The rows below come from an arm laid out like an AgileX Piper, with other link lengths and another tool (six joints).
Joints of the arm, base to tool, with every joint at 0 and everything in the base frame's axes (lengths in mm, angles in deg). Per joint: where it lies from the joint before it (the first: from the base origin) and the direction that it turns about. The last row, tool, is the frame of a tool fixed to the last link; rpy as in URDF.
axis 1: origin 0 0 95.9 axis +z
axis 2: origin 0 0 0 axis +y
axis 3: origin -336.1 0 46 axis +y
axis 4: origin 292.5 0 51.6 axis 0.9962 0 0.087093
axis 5: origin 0 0 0 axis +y
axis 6: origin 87.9 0 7.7 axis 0.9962 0 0.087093
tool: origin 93.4 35 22.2 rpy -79.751 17.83 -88.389
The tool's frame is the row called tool.
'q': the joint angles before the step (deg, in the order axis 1, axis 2, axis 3, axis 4, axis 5, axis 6). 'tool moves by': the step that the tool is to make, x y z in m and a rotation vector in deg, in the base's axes. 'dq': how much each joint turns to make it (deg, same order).
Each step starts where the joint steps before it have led.
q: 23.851 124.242 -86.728 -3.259 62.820 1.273
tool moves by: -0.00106 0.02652 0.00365 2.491 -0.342 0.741
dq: 2.053 0.763 -1.982 2.490 -0.139 0.000
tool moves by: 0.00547 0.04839 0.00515 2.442 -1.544 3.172
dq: 3.983 3.199 -6.859 1.648 1.152 0.001
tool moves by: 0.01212 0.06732 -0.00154 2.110 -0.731 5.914
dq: 4.742 8.560 -15.921 1.438 5.660 -1.613
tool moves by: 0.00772 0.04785 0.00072 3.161 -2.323 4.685
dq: 2.859 6.238 -12.101 1.288 2.231 -2.105
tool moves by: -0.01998 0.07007 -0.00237 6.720 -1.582 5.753
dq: 4.838 5.810 -9.974 4.498 -1.171 -2.020
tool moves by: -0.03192 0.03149 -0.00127 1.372 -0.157 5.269
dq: 3.613 0.617 -0.687 1.258 -0.715 -2.036
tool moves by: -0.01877 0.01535 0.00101 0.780 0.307 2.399
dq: 1.896 0.009 0.004 0.909 -0.260 -0.729
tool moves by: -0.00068 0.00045 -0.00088 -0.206 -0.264 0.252
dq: 0.151 0.051 -0.005 -0.327 -0.062 -0.055
